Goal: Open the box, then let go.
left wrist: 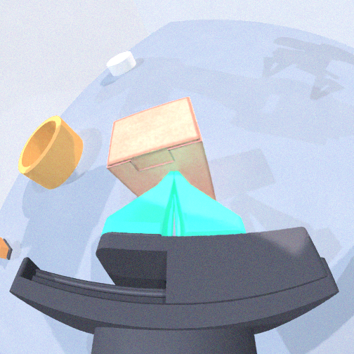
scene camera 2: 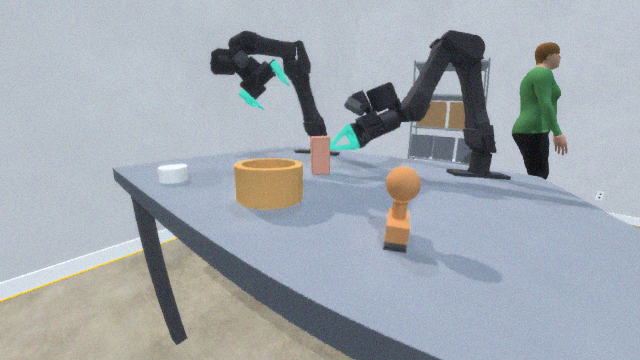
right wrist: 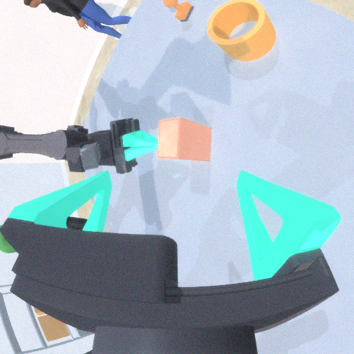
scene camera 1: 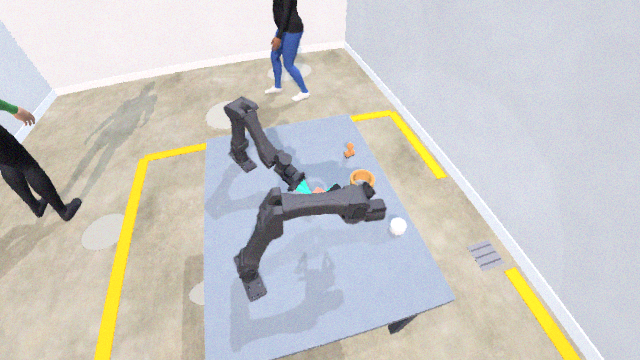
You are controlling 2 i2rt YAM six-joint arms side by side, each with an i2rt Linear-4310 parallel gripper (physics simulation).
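Seen in the pictures: left gripper, fingertip midpoint: (scene camera 2: 329, 147); right gripper, fingertip midpoint: (scene camera 2: 275, 96); left arm's base, link origin: (scene camera 2: 478, 175) (scene camera 1: 242, 160); right arm's base, link origin: (scene camera 1: 249, 275).
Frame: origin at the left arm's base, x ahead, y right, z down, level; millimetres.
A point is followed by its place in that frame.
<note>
A salmon-pink box (scene camera 1: 318, 190) @(x 116, y 495, z -95 mm) (scene camera 2: 320, 155) @(x 133, y 499, z -50 mm) (left wrist: 157, 131) (right wrist: 185, 140) stands upright on the table with its lid down. In the left wrist view a rectangular tab shows on its side, just under the lid's edge. My left gripper (scene camera 2: 332, 146) @(x 90, y 481, z -66 mm) (left wrist: 173, 178) (right wrist: 168, 144) is shut and empty. Its fingertips are at that side of the box, below the tab; whether they touch it I cannot tell. My right gripper (scene camera 2: 275, 85) @(x 83, y 634, z -203 mm) (right wrist: 174, 177) is open and empty, high above the table and away from the box. In scene camera 1 the right arm hides most of the box.
An orange ring-shaped bowl (scene camera 1: 362, 171) @(x 372, y 527, z -56 mm) (scene camera 2: 269, 192) @(x 390, y 539, z -27 mm) (left wrist: 65, 160) (right wrist: 266, 37) stands near the box. A white round piece (scene camera 1: 398, 226) @(x 268, y 830, z -32 mm) (scene camera 2: 173, 174) @(x 300, y 802, z -20 mm) (left wrist: 121, 64) lies near the table's edge. An orange stamp-like object (scene camera 1: 349, 149) @(x 436, y 378, z -61 mm) (scene camera 2: 398, 227) @(x 477, y 373, z -28 mm) stands farther off. Two people are on the floor around the table.
</note>
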